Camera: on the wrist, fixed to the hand. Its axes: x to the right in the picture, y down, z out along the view.
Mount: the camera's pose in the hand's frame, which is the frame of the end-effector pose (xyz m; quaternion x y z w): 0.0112 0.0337 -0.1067 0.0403 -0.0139 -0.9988 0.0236
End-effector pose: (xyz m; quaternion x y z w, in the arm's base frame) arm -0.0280 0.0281 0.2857 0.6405 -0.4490 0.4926 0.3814
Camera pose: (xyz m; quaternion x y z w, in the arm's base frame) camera -0.0896 0.1149 0.3220 0.4858 0.6437 -0.3601 0.4690
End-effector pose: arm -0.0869 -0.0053 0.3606 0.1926 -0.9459 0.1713 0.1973
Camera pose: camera -0.0782 0.0633 0.4493 0.9596 0.1742 -0.1576 0.1548
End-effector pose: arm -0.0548 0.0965 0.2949 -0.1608 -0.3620 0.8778 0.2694
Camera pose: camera -0.0249 0.1417 0.1964 0.3808 -0.1375 -0.2315 0.8846
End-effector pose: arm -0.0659 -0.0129 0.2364 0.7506 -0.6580 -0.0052 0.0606
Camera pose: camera -0.0883 -0.0193 0.3464 -0.6773 -0.7331 0.0446 0.0432
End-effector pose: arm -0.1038 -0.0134 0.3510 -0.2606 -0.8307 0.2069 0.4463
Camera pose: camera -0.0100 0.0316 0.3937 0.8444 -0.2778 -0.4038 0.2161
